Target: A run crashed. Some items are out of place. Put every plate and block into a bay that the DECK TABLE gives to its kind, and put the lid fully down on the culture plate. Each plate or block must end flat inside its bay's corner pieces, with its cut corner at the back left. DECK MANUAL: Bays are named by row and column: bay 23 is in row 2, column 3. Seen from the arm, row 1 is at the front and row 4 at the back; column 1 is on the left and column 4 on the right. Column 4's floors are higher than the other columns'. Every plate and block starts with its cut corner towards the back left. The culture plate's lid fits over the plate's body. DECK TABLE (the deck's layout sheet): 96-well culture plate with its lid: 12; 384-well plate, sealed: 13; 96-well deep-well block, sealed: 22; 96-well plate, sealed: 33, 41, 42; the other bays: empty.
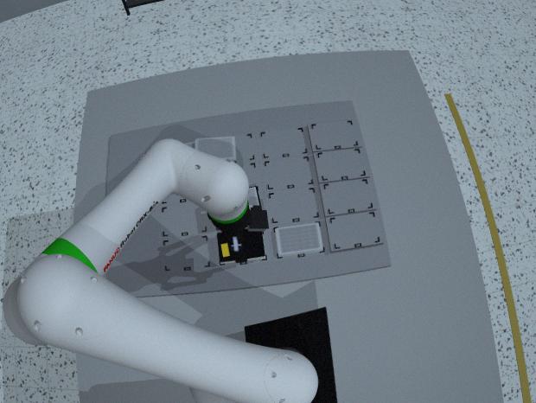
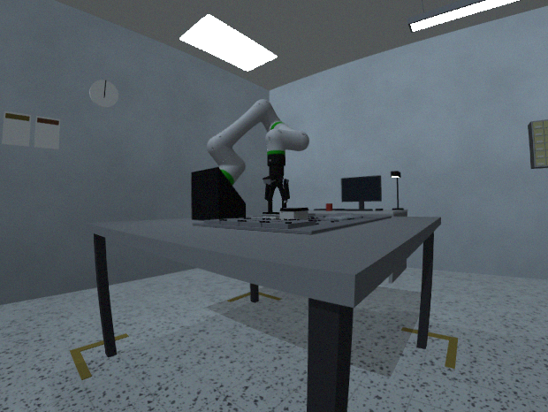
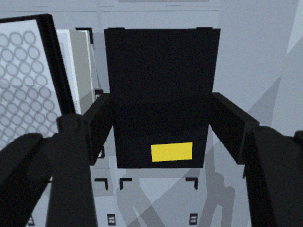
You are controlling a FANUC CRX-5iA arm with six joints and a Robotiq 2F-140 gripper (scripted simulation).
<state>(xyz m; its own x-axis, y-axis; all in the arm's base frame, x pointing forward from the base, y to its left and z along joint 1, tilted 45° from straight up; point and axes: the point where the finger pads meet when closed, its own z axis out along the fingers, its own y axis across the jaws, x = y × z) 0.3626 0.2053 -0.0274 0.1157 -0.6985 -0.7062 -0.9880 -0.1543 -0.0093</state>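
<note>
The black lid lies 2 cm below my hand. The rest, counted from my hand: culture plate (5 cm below); deep-well block (11 cm ahead, 3 cm below, 1 cm to the left); dark-sided plate (11 cm ahead, 1 cm to the left).
</note>
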